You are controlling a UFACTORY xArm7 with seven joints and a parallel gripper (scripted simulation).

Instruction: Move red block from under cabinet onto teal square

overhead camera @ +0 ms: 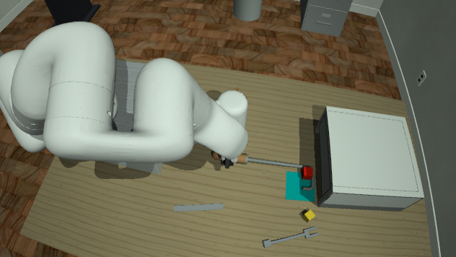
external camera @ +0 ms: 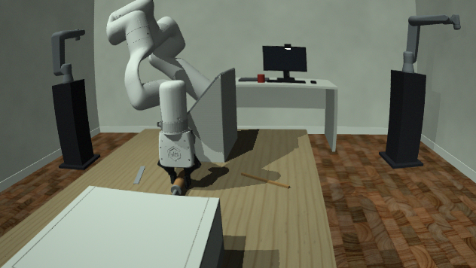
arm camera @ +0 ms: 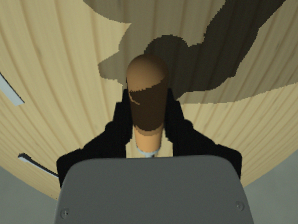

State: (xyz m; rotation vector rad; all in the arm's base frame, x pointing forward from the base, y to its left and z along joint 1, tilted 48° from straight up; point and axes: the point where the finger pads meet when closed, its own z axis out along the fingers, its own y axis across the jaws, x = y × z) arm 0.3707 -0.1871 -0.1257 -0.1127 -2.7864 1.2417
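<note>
Right now the hook tool is 120 mm ahead of my hand, 40 mm to the right of it and 10 mm below it. Round my hand: thin wooden stick (240 mm to the left, 50 mm behind, 20 mm below); then teal square (240 mm ahead, 70 mm to the right, 20 mm below); then flat grey bar (170 mm to the right, 80 mm behind, 20 mm below).
</note>
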